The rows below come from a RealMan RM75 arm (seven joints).
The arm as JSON. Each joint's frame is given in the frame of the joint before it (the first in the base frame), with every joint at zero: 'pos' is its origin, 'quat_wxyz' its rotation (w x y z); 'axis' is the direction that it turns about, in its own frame. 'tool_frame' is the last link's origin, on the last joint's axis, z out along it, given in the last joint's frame.
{
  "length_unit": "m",
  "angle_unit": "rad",
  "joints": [
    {
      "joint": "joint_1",
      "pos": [
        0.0,
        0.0,
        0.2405
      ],
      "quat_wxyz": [
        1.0,
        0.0,
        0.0,
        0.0
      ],
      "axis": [
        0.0,
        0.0,
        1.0
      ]
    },
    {
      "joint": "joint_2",
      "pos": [
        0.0,
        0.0,
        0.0
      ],
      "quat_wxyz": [
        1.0,
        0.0,
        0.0,
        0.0
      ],
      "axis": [
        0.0,
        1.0,
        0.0
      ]
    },
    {
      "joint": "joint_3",
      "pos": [
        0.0,
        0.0,
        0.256
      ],
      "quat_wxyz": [
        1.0,
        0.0,
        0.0,
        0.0
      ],
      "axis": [
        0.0,
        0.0,
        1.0
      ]
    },
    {
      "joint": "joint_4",
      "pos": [
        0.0,
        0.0,
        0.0
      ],
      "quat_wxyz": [
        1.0,
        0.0,
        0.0,
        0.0
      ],
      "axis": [
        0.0,
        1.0,
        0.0
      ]
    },
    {
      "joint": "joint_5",
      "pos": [
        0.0,
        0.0,
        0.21
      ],
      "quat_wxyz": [
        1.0,
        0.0,
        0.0,
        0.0
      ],
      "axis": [
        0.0,
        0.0,
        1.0
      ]
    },
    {
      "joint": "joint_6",
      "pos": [
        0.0,
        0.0,
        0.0
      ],
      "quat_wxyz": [
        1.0,
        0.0,
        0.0,
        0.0
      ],
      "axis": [
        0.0,
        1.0,
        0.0
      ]
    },
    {
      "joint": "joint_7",
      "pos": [
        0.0,
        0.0,
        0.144
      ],
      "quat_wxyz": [
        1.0,
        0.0,
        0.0,
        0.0
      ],
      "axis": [
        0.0,
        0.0,
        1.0
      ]
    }
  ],
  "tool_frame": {
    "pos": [
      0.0,
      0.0,
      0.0
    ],
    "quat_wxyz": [
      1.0,
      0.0,
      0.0,
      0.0
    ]
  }
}
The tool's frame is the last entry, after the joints.
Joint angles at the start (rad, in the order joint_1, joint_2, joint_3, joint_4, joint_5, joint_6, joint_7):
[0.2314 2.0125 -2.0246 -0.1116 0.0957 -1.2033 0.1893]
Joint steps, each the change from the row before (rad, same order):
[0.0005 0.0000 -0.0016 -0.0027 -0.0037 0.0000 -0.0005]
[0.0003 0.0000 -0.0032 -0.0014 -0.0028 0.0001 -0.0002]
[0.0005 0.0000 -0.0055 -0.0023 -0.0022 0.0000 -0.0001]
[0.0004 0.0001 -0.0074 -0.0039 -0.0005 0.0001 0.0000]
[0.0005 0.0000 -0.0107 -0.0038 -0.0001 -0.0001 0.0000]
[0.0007 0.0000 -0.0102 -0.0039 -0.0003 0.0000 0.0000]
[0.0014 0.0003 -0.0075 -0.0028 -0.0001 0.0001 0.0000]
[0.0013 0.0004 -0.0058 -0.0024 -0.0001 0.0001 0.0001]
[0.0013 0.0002 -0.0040 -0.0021 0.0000 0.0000 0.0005]
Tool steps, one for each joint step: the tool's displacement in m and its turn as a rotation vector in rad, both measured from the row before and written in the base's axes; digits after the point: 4 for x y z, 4 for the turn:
[-0.0010 0.0003 -0.0007 -0.0037 -0.0005 0.0053]
[-0.0007 -0.0001 -0.0008 -0.0048 -0.0010 0.0041]
[-0.0010 0.0000 -0.0011 -0.0060 -0.0007 0.0058]
[-0.0014 0.0002 -0.0012 -0.0059 0.0004 0.0069]
[-0.0016 0.0000 -0.0016 -0.0085 -0.0002 0.0083]
[-0.0016 0.0001 -0.0016 -0.0082 -0.0001 0.0083]
[-0.0015 0.0003 -0.0013 -0.0061 0.0002 0.0068]
[-0.0013 0.0003 -0.0011 -0.0047 0.0005 0.0056]
[-0.0011 0.0005 -0.0007 -0.0031 0.0010 0.0044]

